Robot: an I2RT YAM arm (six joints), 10 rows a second.
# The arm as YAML. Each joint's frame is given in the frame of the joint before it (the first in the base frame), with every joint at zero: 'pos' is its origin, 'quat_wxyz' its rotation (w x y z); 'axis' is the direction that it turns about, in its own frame. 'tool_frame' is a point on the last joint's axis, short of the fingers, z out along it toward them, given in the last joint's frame.
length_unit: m
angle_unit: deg
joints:
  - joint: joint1
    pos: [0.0, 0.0, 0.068]
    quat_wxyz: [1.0, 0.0, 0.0, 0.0]
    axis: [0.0, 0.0, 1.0]
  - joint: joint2
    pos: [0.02, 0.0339, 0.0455]
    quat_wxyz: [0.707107, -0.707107, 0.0, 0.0]
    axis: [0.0, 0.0, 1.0]
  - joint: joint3
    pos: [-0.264, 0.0, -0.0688]
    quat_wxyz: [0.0, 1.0, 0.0, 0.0]
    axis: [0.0, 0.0, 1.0]
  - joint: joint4
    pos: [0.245, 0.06, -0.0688]
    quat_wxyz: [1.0, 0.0, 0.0, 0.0]
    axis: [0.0, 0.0, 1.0]
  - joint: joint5
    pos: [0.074, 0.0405, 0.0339]
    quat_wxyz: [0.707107, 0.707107, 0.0, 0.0]
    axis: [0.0, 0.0, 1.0]
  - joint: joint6
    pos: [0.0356, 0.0, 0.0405]
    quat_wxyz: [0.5, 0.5, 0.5, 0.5]
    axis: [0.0, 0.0, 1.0]
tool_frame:
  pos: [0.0, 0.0, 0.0]
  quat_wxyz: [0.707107, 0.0, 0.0, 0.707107]
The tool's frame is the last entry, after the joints.
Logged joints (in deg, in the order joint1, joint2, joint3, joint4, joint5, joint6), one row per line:
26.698 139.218 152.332 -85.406 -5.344 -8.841
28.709 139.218 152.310 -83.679 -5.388 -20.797
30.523 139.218 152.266 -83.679 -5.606 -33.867
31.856 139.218 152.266 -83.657 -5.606 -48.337
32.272 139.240 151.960 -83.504 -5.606 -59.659
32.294 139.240 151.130 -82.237 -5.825 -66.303
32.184 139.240 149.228 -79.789 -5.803 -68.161
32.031 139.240 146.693 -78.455 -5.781 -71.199
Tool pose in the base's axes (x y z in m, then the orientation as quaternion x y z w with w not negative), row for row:
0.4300 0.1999 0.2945 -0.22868 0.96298 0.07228 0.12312
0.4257 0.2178 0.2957 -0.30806 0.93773 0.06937 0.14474
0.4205 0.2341 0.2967 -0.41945 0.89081 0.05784 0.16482
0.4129 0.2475 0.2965 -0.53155 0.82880 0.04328 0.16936
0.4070 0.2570 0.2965 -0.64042 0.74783 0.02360 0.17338
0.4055 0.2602 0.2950 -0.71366 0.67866 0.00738 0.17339
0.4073 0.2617 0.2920 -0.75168 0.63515 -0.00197 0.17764
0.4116 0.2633 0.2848 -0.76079 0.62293 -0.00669 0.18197
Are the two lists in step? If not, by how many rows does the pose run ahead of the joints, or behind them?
The pose runs 1 row behind the joints: the pose in row i belongs to the joints in row i - 1.
